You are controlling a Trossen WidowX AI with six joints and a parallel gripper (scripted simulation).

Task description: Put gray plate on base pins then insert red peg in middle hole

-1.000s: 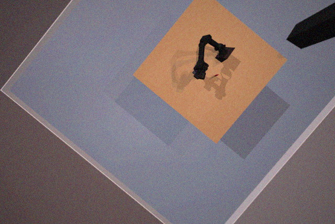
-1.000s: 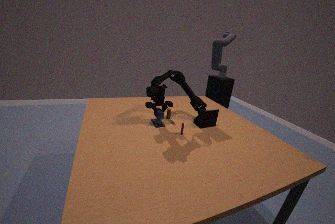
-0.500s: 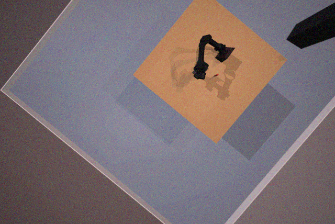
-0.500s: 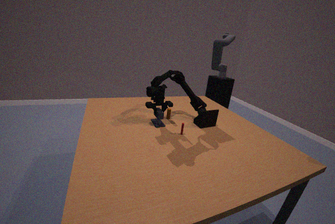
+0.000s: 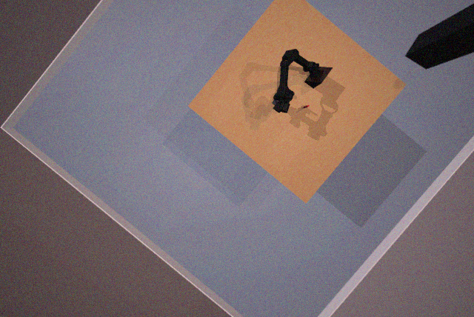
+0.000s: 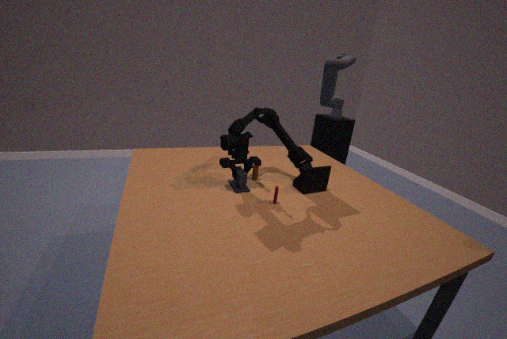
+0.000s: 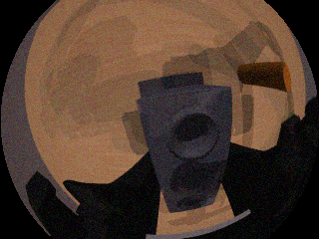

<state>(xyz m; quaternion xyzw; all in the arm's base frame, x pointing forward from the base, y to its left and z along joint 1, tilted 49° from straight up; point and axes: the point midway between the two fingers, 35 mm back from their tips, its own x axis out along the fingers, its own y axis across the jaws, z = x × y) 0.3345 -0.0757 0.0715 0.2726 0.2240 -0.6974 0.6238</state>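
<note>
Now: the base 3 cm below my gripper tip. Round my gripper tip: gray plate (3 cm above); red peg (8 cm behind, 19 cm to the left).
</note>
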